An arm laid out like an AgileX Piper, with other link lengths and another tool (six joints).
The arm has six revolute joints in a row. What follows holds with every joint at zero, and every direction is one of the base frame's.
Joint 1 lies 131.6 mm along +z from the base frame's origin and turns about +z.
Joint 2 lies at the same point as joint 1 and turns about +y.
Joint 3 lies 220.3 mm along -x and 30.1 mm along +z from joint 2 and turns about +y.
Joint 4 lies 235.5 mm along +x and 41.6 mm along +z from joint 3 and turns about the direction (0.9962, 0, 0.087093).
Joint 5 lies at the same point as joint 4 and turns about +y.
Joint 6 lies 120.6 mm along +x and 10.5 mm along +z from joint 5 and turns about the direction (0.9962, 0, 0.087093).
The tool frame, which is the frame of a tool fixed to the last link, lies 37.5 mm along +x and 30 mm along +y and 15.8 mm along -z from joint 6; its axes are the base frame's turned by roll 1.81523, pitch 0.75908 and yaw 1.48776 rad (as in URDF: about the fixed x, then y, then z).
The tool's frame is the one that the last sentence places.
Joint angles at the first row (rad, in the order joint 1, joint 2, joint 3, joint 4, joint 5, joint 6):
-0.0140 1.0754 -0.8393 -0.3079 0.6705 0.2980
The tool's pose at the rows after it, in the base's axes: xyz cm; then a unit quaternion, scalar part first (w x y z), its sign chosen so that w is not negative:
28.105 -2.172 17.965 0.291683 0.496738 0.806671 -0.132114
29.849 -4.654 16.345 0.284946 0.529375 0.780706 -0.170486
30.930 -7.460 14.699 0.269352 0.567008 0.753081 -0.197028
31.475 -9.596 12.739 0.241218 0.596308 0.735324 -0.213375
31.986 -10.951 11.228 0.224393 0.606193 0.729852 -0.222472
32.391 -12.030 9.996 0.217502 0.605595 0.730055 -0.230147
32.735 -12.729 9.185 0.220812 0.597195 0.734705 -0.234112
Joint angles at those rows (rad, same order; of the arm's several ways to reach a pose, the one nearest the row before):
-0.0206 1.2216 -0.8854 -0.4936 0.6549 0.4419
-0.0653 1.3478 -0.9294 -0.6369 0.6417 0.5895
-0.1348 1.4570 -0.9701 -0.7204 0.6321 0.6930
-0.1955 1.5582 -1.0078 -0.7397 0.6277 0.7394
-0.2347 1.6369 -1.0416 -0.7472 0.6119 0.7478
-0.2645 1.6977 -1.0648 -0.7672 0.5862 0.7490
-0.2839 1.7355 -1.0745 -0.7980 0.5506 0.7498

